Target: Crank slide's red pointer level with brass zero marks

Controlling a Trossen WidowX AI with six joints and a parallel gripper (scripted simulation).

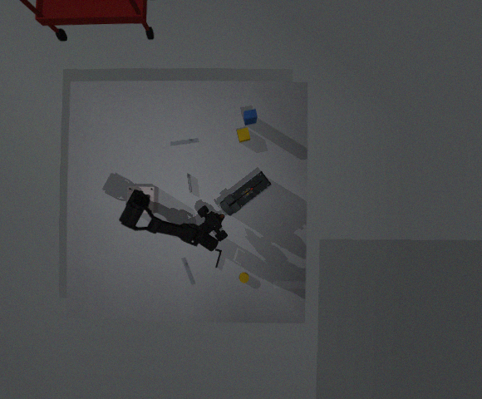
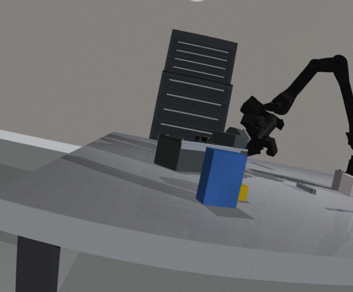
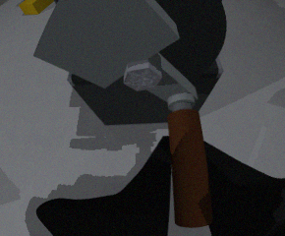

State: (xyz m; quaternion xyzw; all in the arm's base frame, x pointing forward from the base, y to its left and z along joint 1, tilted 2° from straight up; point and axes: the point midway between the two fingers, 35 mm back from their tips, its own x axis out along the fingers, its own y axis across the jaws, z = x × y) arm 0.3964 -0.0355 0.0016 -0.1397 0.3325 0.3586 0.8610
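My gripper tip is 1 cm past the brown crank handle, 1 cm to the left of it and 3 cm below it. From my gripper tip the other things lie so: red pointer 12 cm ahead, 15 cm to the left, 4 cm above; black hex key 21 cm to the right, 3 cm below; yellow block 4 cm ahead, 43 cm to the left, 2 cm below.
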